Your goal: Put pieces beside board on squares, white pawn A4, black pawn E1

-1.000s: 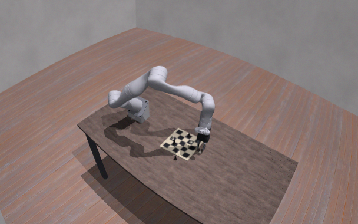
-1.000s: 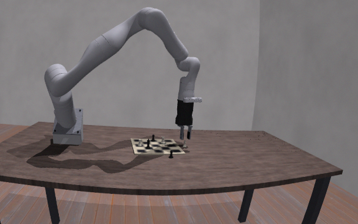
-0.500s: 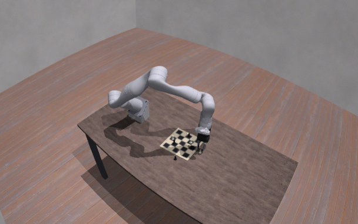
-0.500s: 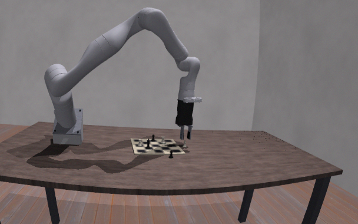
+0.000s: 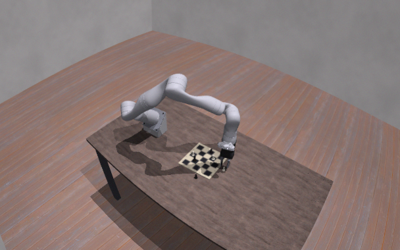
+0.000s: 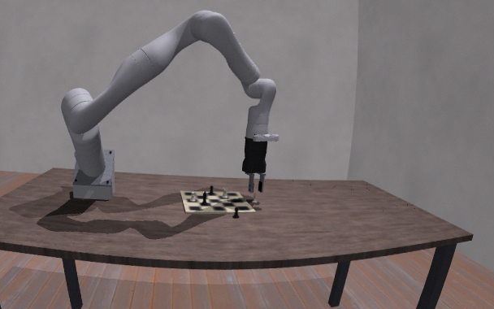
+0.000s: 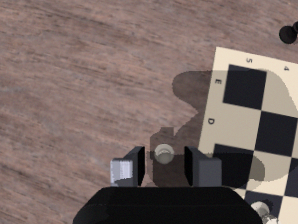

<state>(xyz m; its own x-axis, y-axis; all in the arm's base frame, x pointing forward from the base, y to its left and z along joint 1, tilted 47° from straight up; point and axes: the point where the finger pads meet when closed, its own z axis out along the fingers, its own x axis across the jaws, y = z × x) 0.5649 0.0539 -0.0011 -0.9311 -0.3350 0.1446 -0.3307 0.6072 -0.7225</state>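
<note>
Now: the chessboard 14 cm behind my hand, 5 cm below it and 2 cm to the right of it.
</note>
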